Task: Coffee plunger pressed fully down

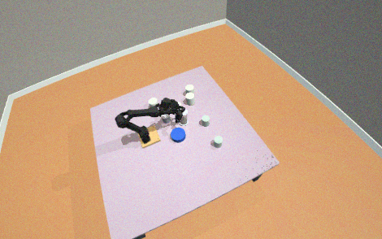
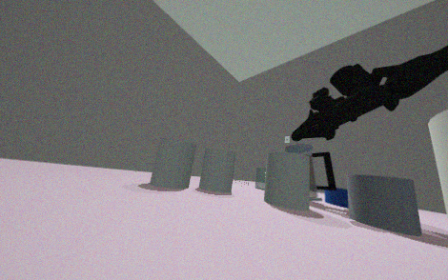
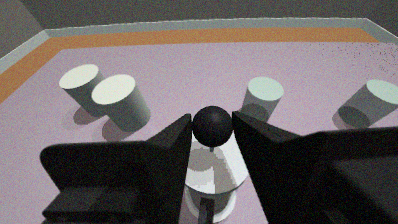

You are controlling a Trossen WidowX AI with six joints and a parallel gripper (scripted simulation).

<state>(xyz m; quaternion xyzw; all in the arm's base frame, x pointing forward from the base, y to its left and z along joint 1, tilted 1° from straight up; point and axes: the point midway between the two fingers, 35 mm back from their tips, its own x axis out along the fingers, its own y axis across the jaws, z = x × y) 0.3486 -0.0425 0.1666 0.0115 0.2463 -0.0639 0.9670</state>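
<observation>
The coffee press is 9 cm below my gripper tip, 3 cm behind it and 1 cm to the left of it. The rest, counted from my gripper tip: blue disc 16 cm below, 14 cm behind, 8 cm to the right.
</observation>
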